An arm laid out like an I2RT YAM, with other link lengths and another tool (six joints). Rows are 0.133 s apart.
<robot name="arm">
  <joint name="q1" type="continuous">
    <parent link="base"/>
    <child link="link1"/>
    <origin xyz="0 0 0.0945" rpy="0 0 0"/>
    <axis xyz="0 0 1"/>
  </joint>
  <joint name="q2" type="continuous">
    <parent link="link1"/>
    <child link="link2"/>
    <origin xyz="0.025 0.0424 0.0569" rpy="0 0 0"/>
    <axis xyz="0 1 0"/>
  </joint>
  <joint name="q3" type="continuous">
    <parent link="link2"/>
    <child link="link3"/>
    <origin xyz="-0.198 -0.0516 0" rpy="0 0 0"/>
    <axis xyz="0 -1 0"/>
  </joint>
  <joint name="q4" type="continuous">
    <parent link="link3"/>
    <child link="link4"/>
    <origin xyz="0.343 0.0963 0.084" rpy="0 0 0"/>
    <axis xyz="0 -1 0"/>
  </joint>
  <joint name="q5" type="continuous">
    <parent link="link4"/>
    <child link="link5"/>
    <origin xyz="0.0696 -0.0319 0.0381" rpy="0 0 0"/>
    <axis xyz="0 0 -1"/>
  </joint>
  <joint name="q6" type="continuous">
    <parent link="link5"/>
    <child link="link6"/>
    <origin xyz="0.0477 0 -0.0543" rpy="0 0 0"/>
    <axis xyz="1 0 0"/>
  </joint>
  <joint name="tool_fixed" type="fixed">
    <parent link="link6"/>
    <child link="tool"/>
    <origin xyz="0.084 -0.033 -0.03" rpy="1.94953 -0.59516 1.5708"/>
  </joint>
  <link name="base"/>
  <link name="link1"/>
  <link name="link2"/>
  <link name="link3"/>
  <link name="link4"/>
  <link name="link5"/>
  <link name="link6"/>
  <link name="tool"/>
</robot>
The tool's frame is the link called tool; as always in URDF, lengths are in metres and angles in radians. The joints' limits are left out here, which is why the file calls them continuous.
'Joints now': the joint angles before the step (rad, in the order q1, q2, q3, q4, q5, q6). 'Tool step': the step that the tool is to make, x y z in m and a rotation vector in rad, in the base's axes. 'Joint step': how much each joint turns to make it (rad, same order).
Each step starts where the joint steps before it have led.
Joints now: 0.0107, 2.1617, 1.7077, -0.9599, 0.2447, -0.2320
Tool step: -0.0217, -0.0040, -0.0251, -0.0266, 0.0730, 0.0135
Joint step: -0.0013, -0.0095, -0.0945, 0.0163, 0.0239, -0.0185
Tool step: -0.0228, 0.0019, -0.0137, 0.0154, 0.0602, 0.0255
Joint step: 0.0013, -0.0439, -0.0995, 0.0017, -0.0175, -0.0240
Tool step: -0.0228, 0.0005, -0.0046, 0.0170, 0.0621, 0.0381
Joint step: -0.0015, -0.0596, -0.0931, -0.0187, -0.0179, -0.0407
